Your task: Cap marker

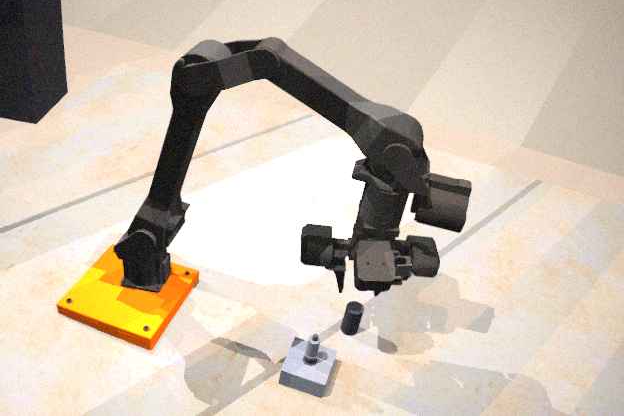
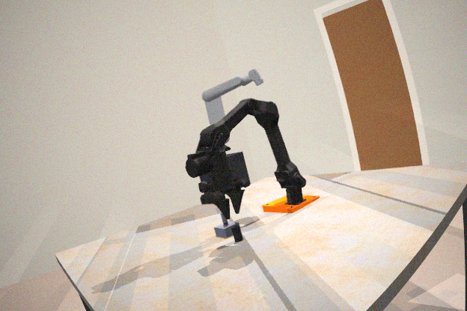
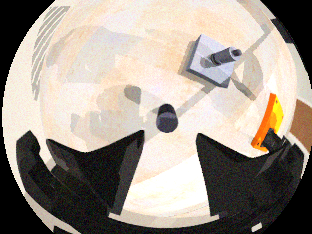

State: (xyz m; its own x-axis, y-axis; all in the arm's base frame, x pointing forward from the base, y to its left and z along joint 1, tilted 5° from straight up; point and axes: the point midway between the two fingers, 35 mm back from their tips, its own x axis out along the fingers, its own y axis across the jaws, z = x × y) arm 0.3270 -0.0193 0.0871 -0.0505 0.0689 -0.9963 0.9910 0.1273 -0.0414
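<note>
My gripper tip is 6 cm above the marker cap. Round my gripper tip: holder block (5 cm behind, 10 cm to the right, 7 cm below).
</note>
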